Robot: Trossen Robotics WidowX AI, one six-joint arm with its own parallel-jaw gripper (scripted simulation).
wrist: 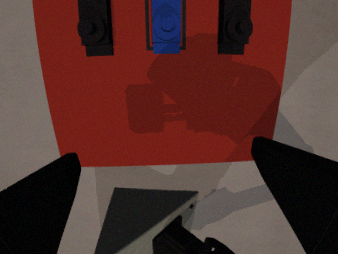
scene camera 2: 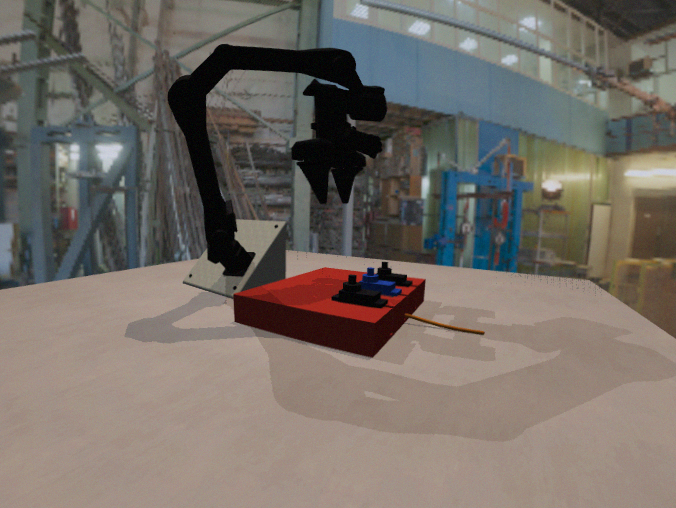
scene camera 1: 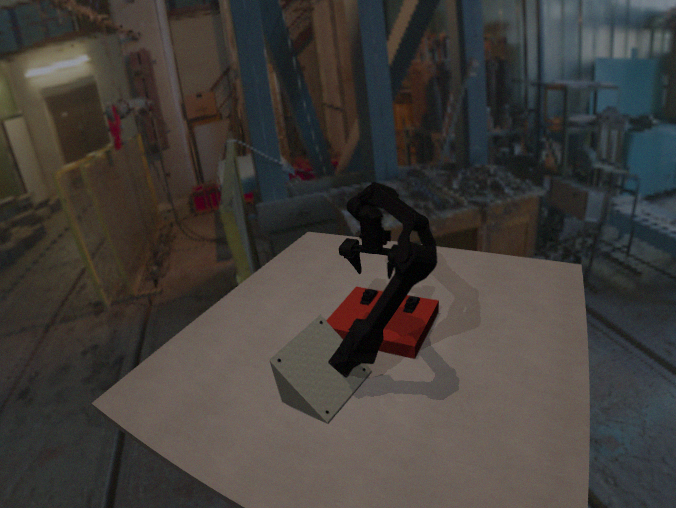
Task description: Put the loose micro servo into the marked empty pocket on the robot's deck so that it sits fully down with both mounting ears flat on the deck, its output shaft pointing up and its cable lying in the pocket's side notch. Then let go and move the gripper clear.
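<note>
The gripper (scene camera 2: 335, 203) is open and it's holding nothing. You'd find the gripper in the wrist view (wrist: 167, 153) too, and in scene camera 1 (scene camera 1: 374, 275).
</note>
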